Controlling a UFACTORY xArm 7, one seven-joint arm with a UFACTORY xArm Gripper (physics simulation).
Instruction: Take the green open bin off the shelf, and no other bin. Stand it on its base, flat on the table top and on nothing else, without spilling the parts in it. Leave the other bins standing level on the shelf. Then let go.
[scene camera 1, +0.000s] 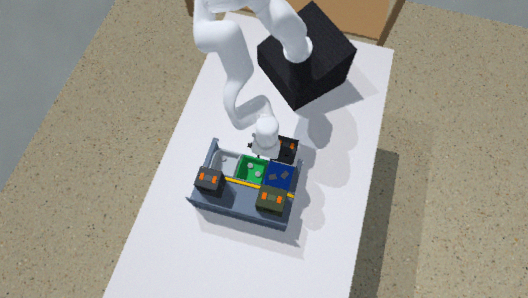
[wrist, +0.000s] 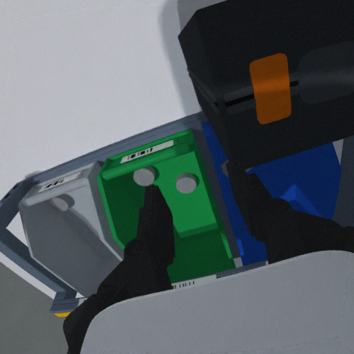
Scene:
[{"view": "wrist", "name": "my gripper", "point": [196, 188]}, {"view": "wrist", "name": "green open bin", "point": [201, 247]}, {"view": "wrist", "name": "grey bin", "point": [76, 245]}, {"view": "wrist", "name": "blue bin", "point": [309, 180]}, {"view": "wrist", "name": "black toolbox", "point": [268, 84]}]

